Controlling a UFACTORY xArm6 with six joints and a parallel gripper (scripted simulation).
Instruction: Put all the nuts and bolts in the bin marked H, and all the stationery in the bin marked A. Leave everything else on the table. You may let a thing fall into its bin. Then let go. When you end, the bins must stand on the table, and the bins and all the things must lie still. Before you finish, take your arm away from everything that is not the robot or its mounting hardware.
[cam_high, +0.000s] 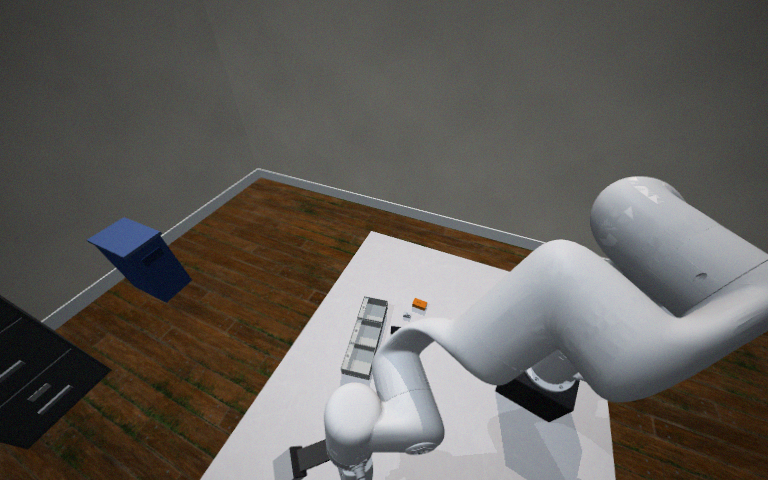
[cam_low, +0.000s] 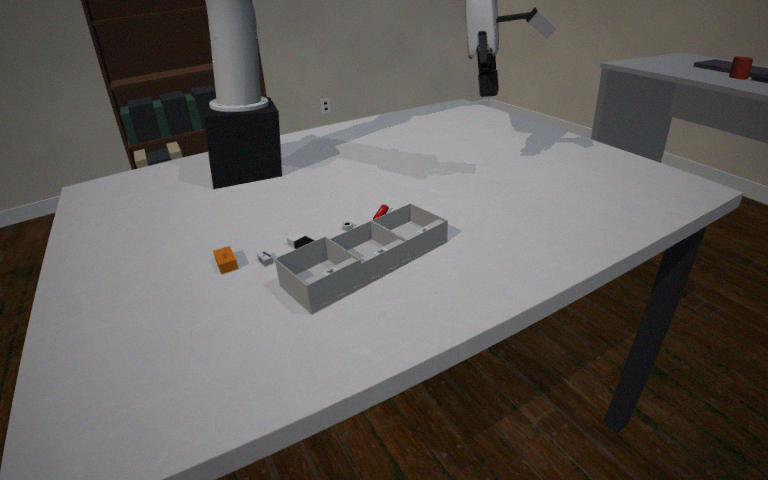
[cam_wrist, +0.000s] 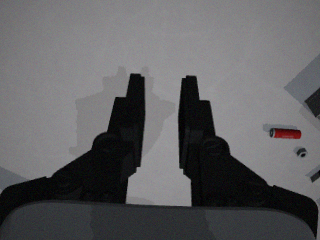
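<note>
Now: hand 12 cm short of the grey three-compartment bin row, 34 cm to the left of it and 17 cm above it. The rest, counted from my hand: hex nut 1 cm ahead, 31 cm to the right, 19 cm below; black block 2 cm ahead, 40 cm to the right, 19 cm below; red cylindrical marker 1 cm ahead, 25 cm to the right, 19 cm below.
</note>
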